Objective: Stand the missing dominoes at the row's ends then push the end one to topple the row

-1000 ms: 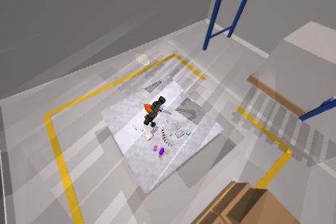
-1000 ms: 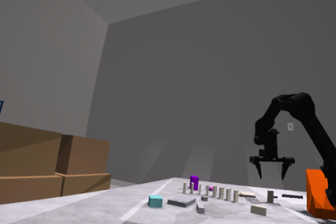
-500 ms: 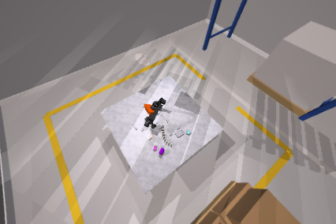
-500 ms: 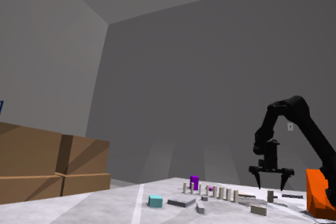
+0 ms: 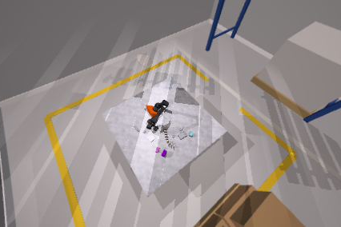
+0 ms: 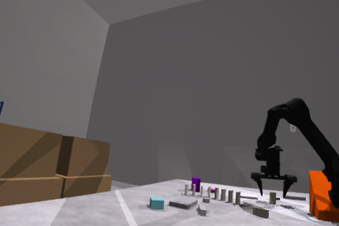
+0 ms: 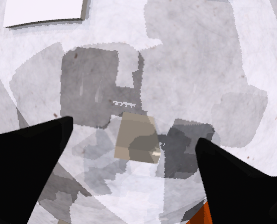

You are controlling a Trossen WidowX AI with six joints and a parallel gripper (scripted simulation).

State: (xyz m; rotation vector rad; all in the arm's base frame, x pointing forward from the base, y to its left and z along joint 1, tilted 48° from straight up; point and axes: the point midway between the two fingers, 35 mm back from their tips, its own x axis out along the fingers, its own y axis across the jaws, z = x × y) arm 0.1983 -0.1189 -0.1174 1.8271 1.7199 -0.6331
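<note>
Right now the flat beige tile is 100 mm ahead of my gripper tip, 110 mm to the right of it and 20 mm below it. From my gripper tip the other things lie so: grey slab: 340 mm ahead, 240 mm to the left, 20 mm below; cube: 400 mm ahead, 340 mm to the left, 20 mm below; purple block: 370 mm ahead, 100 mm to the right.
</note>
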